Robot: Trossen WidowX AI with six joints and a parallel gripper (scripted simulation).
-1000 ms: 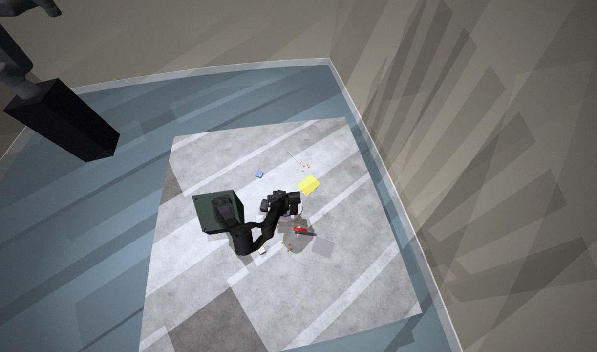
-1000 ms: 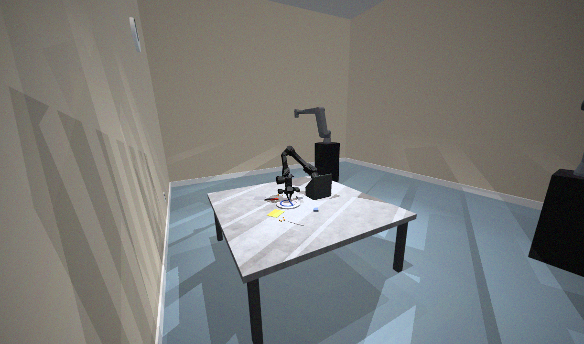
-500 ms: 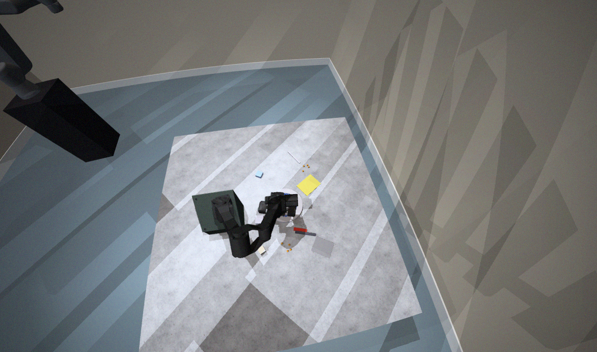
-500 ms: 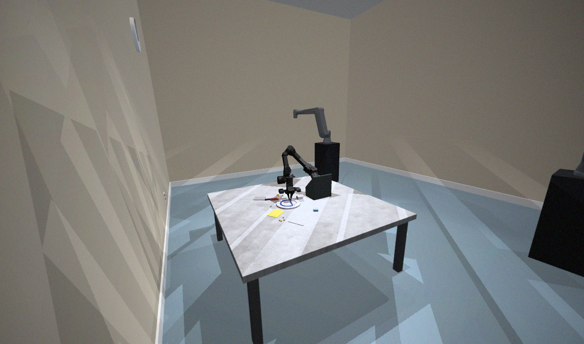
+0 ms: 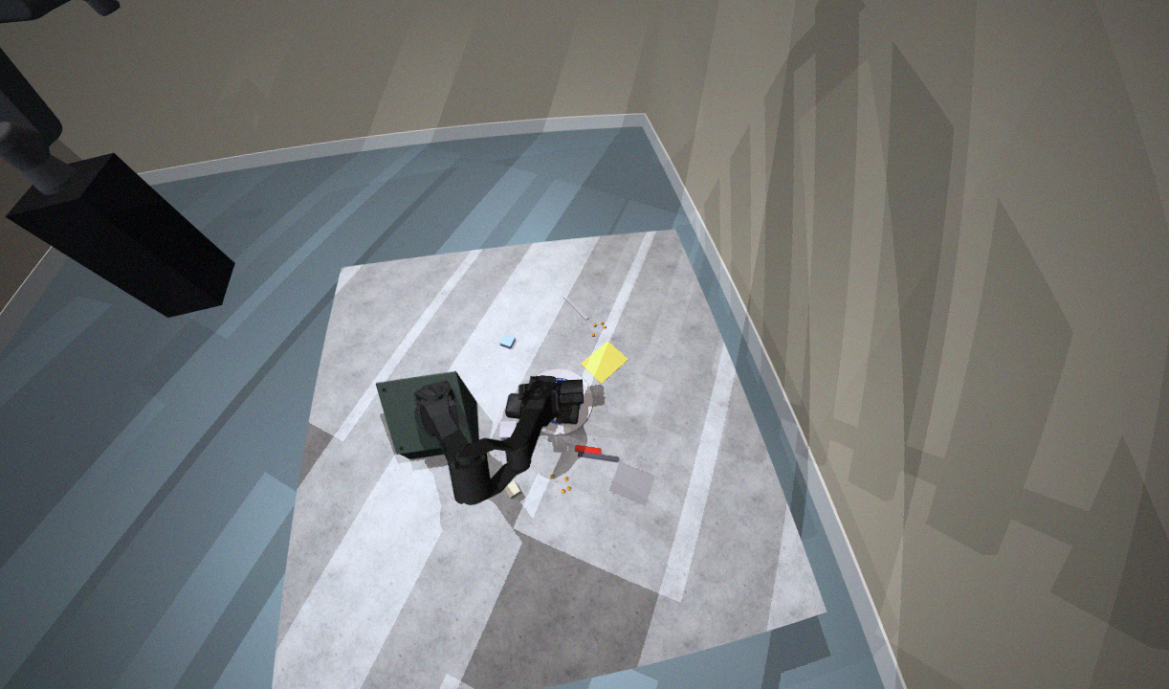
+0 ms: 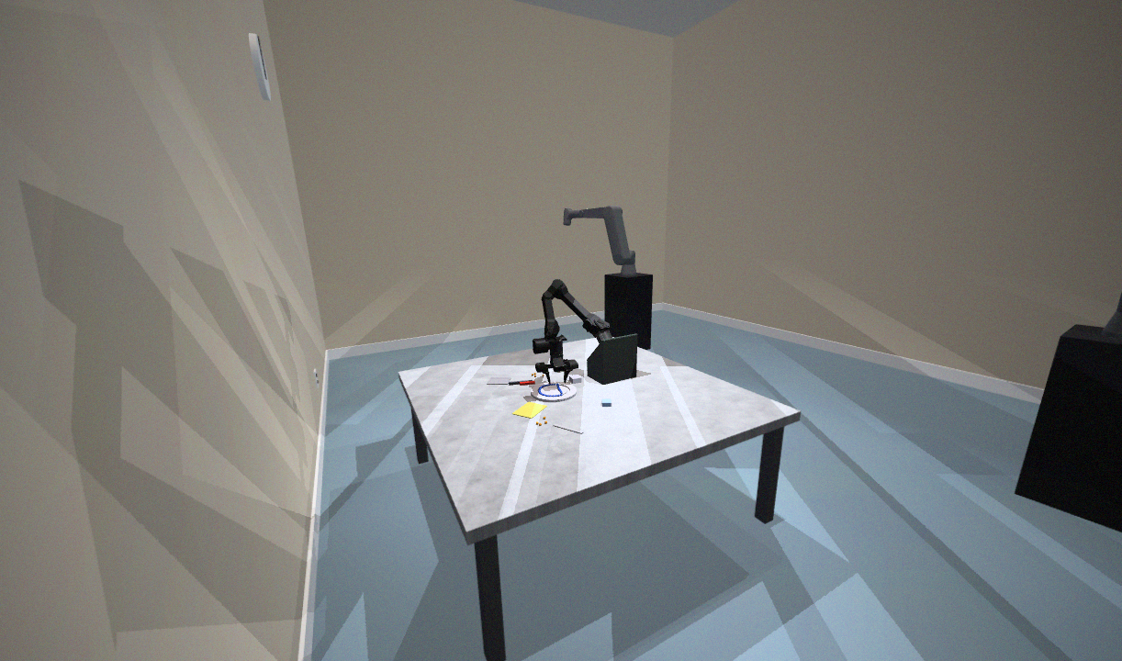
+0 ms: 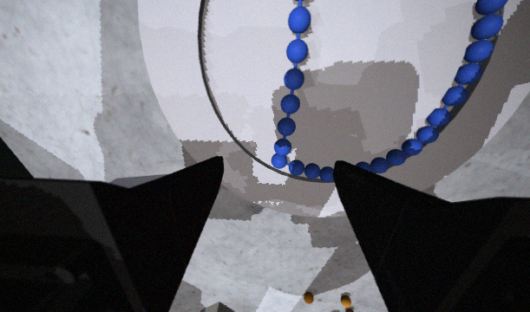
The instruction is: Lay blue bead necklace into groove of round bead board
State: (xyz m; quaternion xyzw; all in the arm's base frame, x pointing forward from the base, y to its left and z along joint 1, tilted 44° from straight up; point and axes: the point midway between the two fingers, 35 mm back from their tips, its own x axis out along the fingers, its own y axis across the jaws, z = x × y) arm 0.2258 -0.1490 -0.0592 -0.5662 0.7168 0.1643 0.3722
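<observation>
Right now the round white bead board is 50 mm ahead of my gripper tip, 40 mm to the left of it and 10 mm below it. Also, from my gripper tip: cream cube 170 mm to the right, 120 mm behind; then yellow sheet 220 mm ahead, 130 mm to the left, 20 mm below; then grey tool 130 mm to the right, 100 mm ahead, 10 mm below.
</observation>
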